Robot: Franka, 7 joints.
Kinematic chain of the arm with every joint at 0, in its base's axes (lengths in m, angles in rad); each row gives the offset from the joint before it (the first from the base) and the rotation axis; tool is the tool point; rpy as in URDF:
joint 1: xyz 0 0 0.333 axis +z
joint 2: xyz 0 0 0 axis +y
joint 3: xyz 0 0 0.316 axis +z
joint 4: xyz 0.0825 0 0 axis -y
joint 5: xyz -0.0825 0 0.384 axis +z
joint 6: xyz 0 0 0 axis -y
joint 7: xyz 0.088 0 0 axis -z
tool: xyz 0 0 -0.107 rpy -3.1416 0 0
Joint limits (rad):
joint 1: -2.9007..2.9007
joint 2: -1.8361..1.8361
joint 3: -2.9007..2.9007
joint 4: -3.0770..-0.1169
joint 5: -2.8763..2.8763
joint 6: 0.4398..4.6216
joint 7: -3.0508..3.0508
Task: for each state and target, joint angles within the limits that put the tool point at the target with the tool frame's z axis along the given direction. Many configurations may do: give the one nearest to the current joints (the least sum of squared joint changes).
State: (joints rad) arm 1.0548 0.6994 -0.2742 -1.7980 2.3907 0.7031 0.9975
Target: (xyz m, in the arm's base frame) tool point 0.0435 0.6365 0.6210 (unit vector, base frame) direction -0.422 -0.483 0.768
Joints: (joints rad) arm 1.3536 0.5398 0.0477 -1.3908 2.5479 0.6744 0.9975
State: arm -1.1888 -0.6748 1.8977 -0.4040 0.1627 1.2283 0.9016
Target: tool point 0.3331 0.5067 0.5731 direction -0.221 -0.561 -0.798
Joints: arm -1.5923 -0.7734 2.0017 -0.8136 0.3519 0.7150 0.9016
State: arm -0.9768 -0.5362 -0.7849 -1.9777 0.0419 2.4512 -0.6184
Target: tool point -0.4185 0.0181 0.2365 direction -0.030 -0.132 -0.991
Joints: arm -1.6013 -0.1386 -1.6160 -2.6764 -0.0098 2.7025 -0.6184
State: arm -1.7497 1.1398 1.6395 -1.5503 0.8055 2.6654 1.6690
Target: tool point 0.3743 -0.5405 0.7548 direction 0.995 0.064 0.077
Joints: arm -1.9835 0.7630 1.6541 -1.2979 0.5558 2.5159 1.6690
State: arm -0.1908 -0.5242 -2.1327 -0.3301 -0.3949 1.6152 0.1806
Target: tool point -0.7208 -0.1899 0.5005 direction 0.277 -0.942 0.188
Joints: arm -0.5114 -1.2290 -1.6894 -1.0896 0.5375 1.8581 0.1806
